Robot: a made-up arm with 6 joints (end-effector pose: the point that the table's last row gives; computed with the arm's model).
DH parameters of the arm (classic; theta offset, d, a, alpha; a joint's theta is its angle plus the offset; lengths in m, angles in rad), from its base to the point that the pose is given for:
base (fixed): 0.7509 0 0.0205 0
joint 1: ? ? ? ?
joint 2: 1.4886 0 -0.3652 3.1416
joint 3: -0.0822 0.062 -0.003 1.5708
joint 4: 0 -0.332 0.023 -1.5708
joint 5: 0 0.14 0.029 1.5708
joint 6: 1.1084 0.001 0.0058 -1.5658
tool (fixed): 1.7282 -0.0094 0 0
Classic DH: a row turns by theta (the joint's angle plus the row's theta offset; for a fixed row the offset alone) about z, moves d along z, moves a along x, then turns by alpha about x.
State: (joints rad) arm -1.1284 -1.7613 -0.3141 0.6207 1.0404 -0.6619
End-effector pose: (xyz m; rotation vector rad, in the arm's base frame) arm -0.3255 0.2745 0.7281 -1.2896 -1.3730 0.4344
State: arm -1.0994 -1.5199 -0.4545 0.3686 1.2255 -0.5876
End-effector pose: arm -0.2689 0.1282 0.7779 -0.9597 -1.5035 0.4892
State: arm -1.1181 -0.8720 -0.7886 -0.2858 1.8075 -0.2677
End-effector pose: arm -0.1357 -0.1114 0.6514 -0.5574 -1.9284 -0.1669
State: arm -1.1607 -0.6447 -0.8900 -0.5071 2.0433 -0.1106
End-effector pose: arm -0.1241 -0.1211 0.5748 -0.6649 -1.9349 -0.6543
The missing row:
joint 1: -0.7509 0.459 -0.029 -1.5708
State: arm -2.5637 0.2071 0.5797 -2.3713 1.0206 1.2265
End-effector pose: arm -0.2602 -0.2542 0.8840 -0.1015 2.0816 1.9970
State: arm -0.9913 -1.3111 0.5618 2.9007 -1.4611 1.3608
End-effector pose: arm -0.2145 0.5080 0.7926 -0.6833 -0.8909 2.4325
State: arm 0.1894 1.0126 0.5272 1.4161 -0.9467 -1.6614
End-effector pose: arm 0.6213 0.0074 0.6436 0.3899 0.2354 -0.7371
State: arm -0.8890 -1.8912 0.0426 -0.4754 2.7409 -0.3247
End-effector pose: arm -0.4123 0.2386 0.6587 0.9064 1.3014 -0.9852
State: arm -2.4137 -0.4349 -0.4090 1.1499 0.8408 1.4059
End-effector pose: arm -0.1989 0.0424 0.9086 -1.7083 1.7741 -1.0839
